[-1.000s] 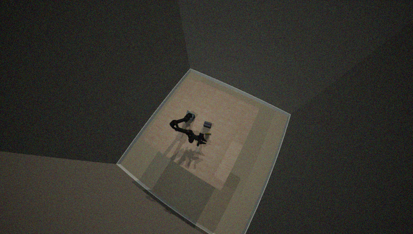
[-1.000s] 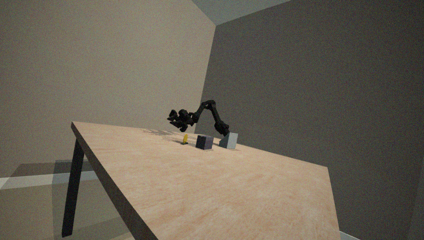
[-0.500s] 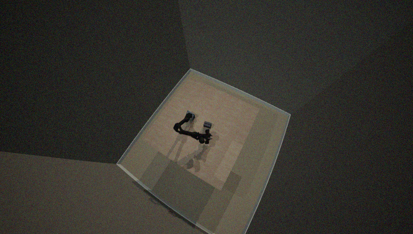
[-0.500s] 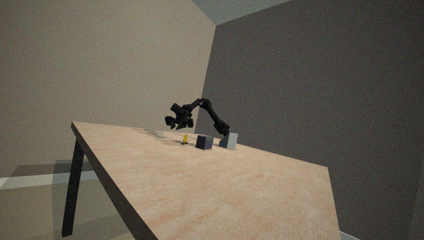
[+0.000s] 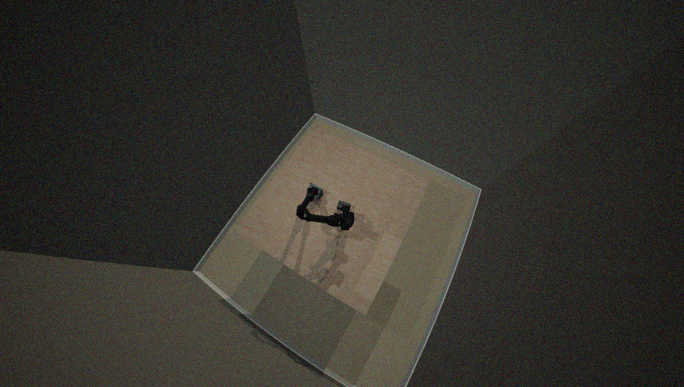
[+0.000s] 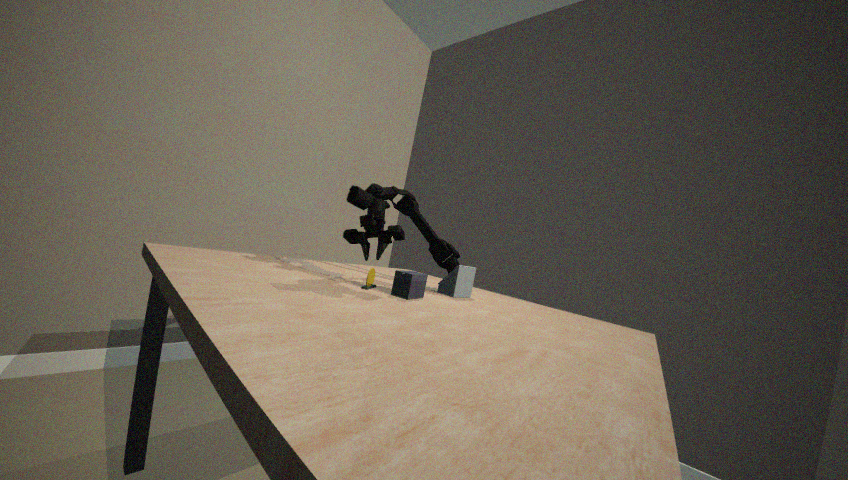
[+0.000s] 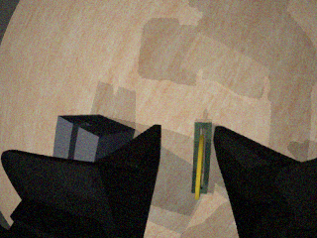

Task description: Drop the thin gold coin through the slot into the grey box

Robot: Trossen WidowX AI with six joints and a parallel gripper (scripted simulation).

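The gold coin lies 6 cm below my gripper tip, 3 cm behind it and 2 cm to the right of it.
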